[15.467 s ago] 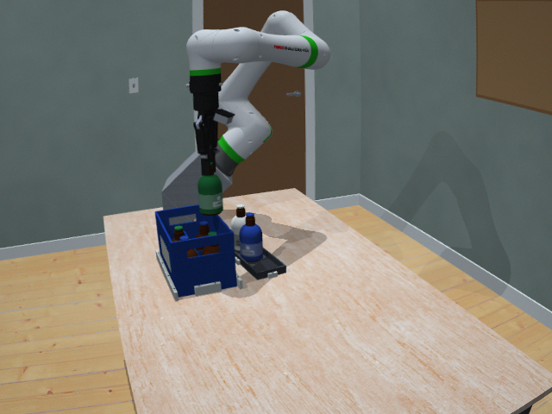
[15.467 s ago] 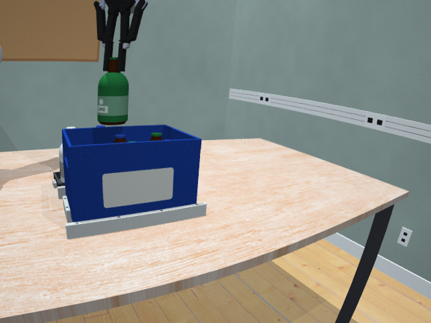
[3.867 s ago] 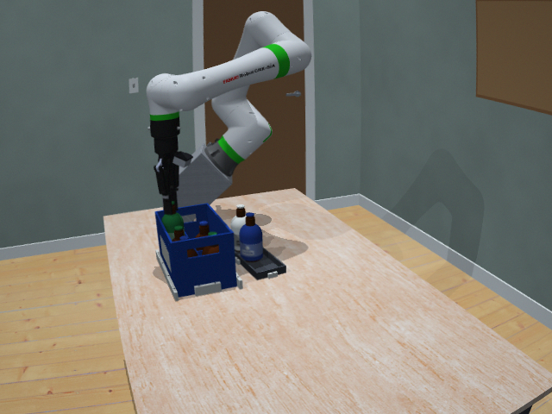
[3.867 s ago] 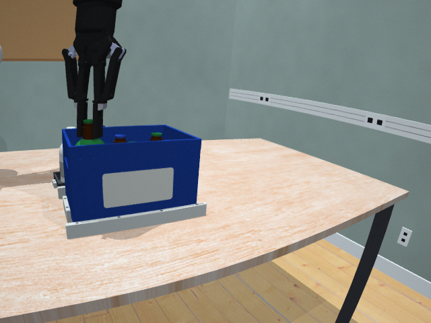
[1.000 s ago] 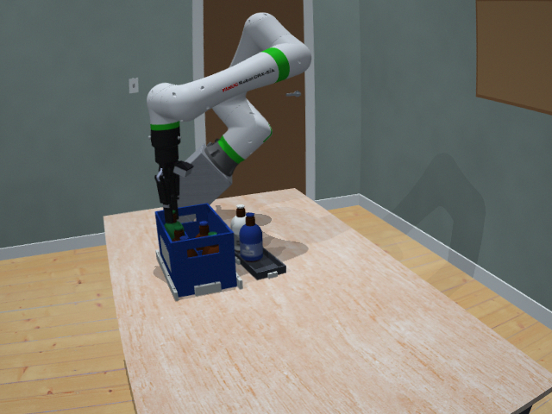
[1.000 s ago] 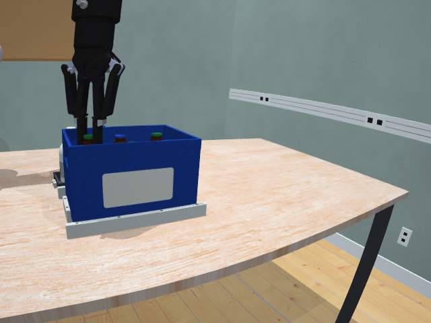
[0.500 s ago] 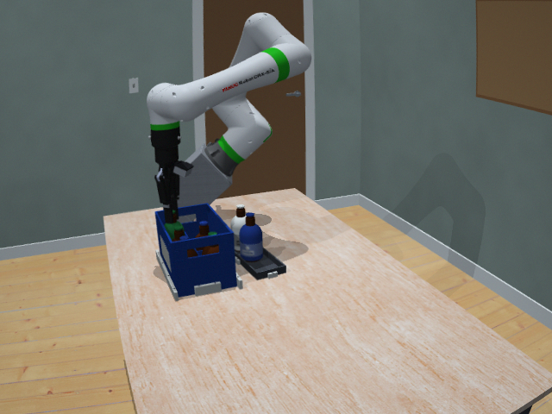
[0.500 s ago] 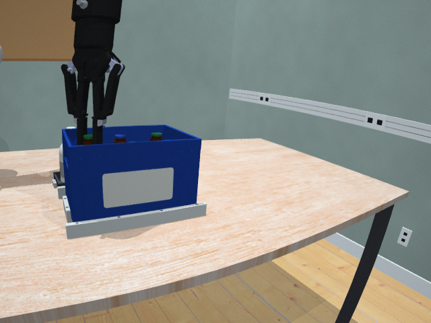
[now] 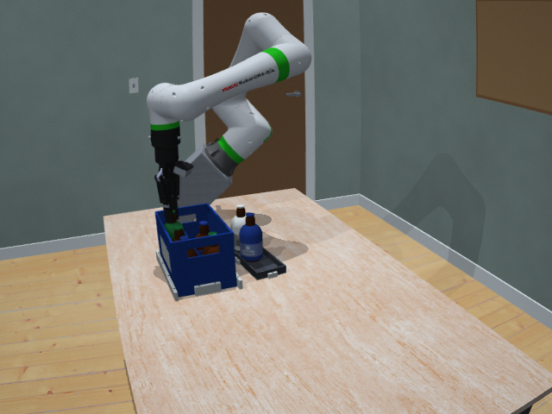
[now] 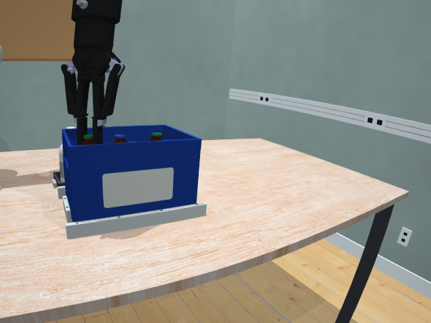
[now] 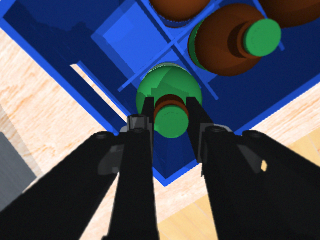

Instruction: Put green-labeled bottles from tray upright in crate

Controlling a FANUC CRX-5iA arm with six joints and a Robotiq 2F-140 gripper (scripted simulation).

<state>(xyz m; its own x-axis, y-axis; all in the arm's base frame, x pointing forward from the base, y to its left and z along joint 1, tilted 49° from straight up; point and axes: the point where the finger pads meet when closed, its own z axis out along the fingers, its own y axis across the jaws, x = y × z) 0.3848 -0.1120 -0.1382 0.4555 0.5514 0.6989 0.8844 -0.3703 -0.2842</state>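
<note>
Now: hand 8 cm above the green-labeled bottle. Also, from my hand: white-labeled bottle: 23 cm to the left, 10 cm below, 7 cm behind; blue-labeled bottle: 25 cm to the left, 10 cm below, 2 cm ahead; blue crate: 10 cm below, 8 cm ahead, 6 cm to the left.
</note>
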